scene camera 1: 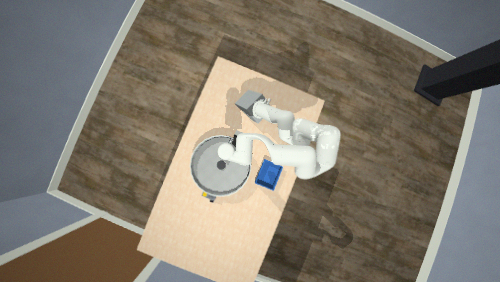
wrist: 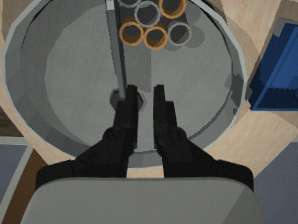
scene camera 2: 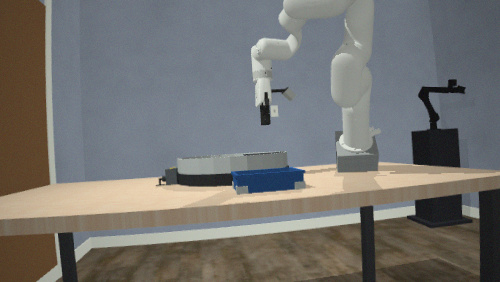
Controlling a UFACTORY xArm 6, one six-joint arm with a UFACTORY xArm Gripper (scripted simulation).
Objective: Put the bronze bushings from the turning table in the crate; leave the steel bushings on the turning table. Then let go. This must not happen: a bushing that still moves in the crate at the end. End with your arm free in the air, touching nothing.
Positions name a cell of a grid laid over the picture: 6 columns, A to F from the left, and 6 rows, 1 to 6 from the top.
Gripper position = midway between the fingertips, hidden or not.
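The scene takes in the gripper (scene camera 2: D3), (wrist: C3), together with a blue crate (scene camera 2: D4). Visible as well is a grey turning table (scene camera 1: C4), (wrist: B2).
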